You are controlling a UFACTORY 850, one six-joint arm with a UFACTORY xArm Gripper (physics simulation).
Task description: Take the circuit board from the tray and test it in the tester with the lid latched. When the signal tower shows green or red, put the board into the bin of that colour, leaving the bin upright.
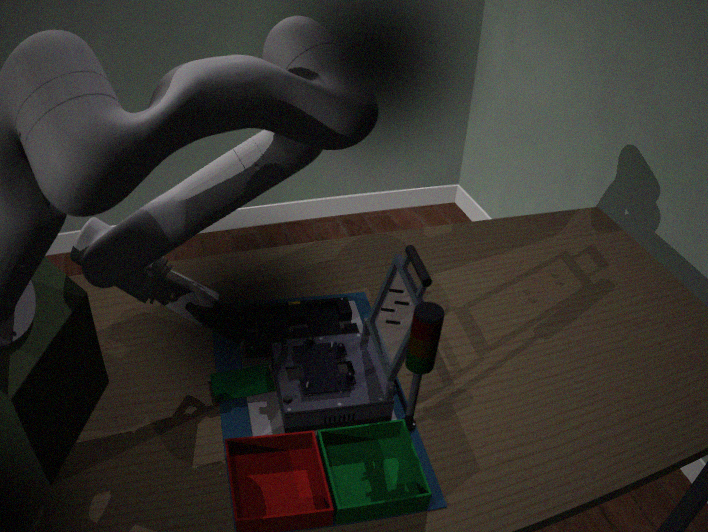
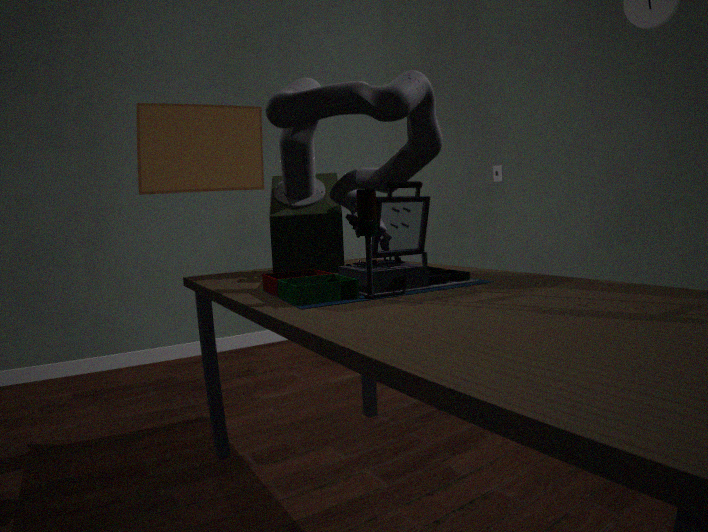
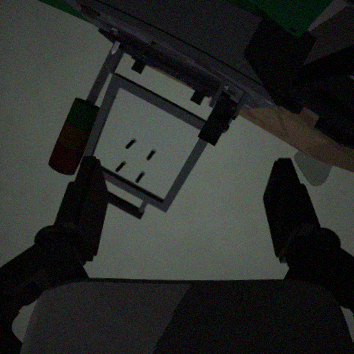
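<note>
My gripper (image 1: pixel 218 313) (image 2: pixel 384 239) (image 3: pixel 186 176) is open and empty, tilted low near the dark tray (image 1: pixel 351 323), on the robot's side of the tester. The grey tester (image 1: pixel 337 415) (image 2: pixel 372 278) has its framed lid (image 1: pixel 374 317) (image 2: pixel 425 223) (image 3: pixel 182 177) raised and open. Dark parts (image 1: pixel 323 366) sit on its top; it is too dark to tell whether they include the circuit board. A flat green piece (image 1: pixel 241 383) lies beside the tester. The signal tower (image 1: pixel 424 337) (image 2: pixel 366 212) (image 3: pixel 74 136) shows no lit lamp. The red bin (image 1: pixel 280 486) and green bin (image 1: pixel 374 471) (image 2: pixel 314 288) stand upright.
A blue mat (image 1: pixel 233 420) lies under the tester and bins on the wooden table (image 1: pixel 543 400) (image 2: pixel 515 366). The raised lid and thin tower pole (image 1: pixel 413 394) (image 2: pixel 369 268) stand tall on the side away from the robot base. Strong shadows cover the tray area.
</note>
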